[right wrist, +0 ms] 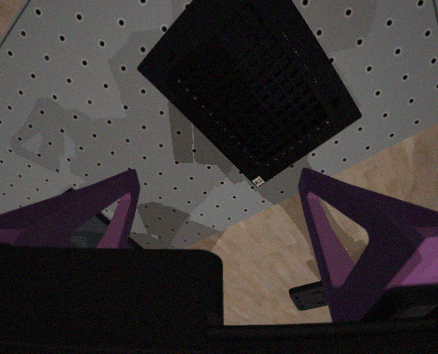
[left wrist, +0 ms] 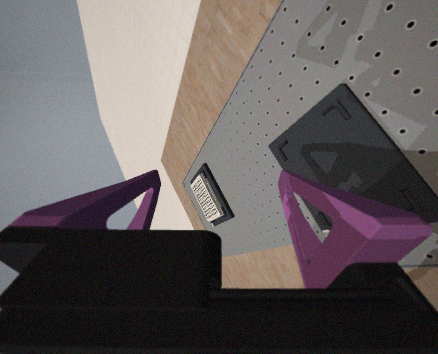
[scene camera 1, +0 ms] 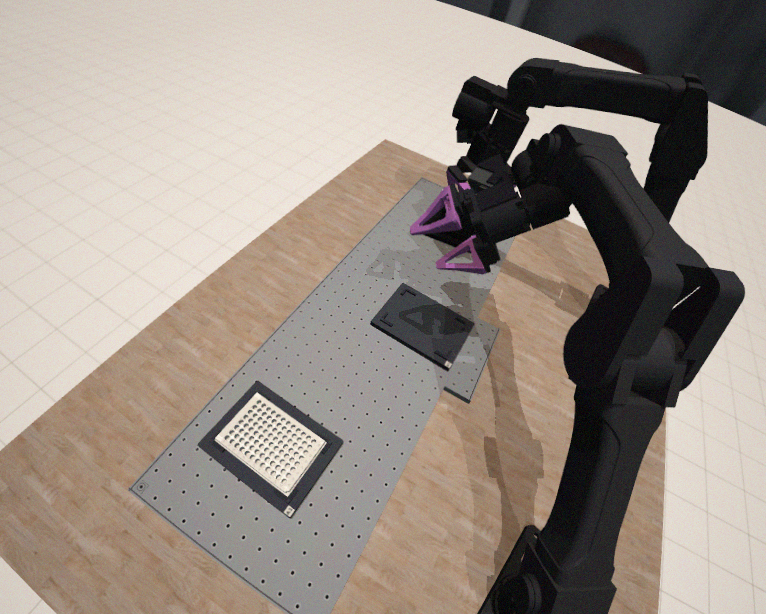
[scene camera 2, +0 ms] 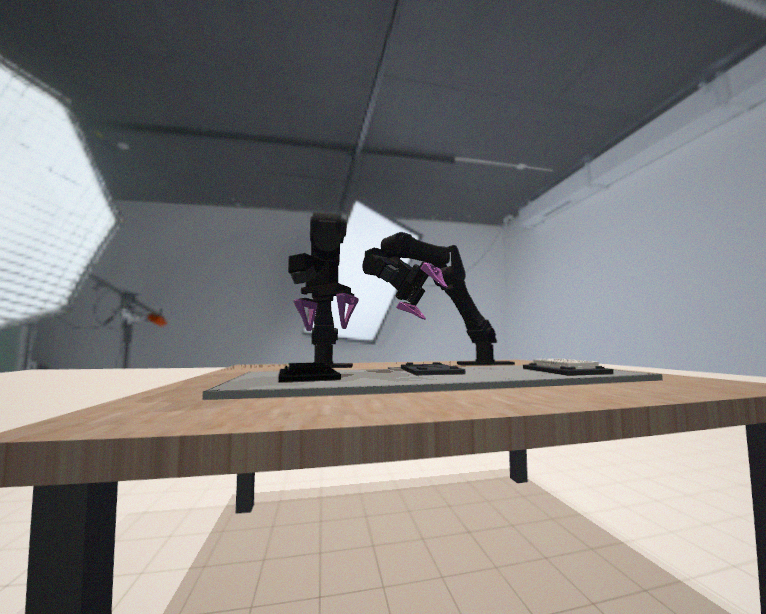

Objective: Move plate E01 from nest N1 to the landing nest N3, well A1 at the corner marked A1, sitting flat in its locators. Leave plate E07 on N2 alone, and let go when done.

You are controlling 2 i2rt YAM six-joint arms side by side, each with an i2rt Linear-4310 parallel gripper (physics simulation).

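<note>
A white well plate [scene camera 1: 271, 441] [scene camera 2: 565, 363] [left wrist: 206, 199] lies flat in a dark nest [scene camera 1: 332, 442] [left wrist: 228, 216]. A black well plate [right wrist: 280, 95] lies in another dark nest [right wrist: 150, 68]. I cannot read which plate is E01 or E07. The dark nest between them [scene camera 1: 399, 308] [scene camera 2: 434, 369] [left wrist: 320, 125] is empty, showing its corner locators. Its pale corner mark [scene camera 1: 448, 364] is at its lower right in scene camera 1. My left gripper [scene camera 1: 426, 248] [scene camera 2: 434, 301] [left wrist: 219, 176] is open, raised and tilted. My right gripper [scene camera 2: 326, 328] [right wrist: 219, 177] is open above the black plate, apart from it.
A grey perforated board [scene camera 1: 358, 358] [scene camera 2: 383, 386] carries the nests on a wooden table [scene camera 1: 159, 358] [scene camera 2: 383, 441]. The left arm [scene camera 1: 594, 473] crosses in front of the right arm [scene camera 1: 607, 95] in scene camera 1; their wrists overlap there.
</note>
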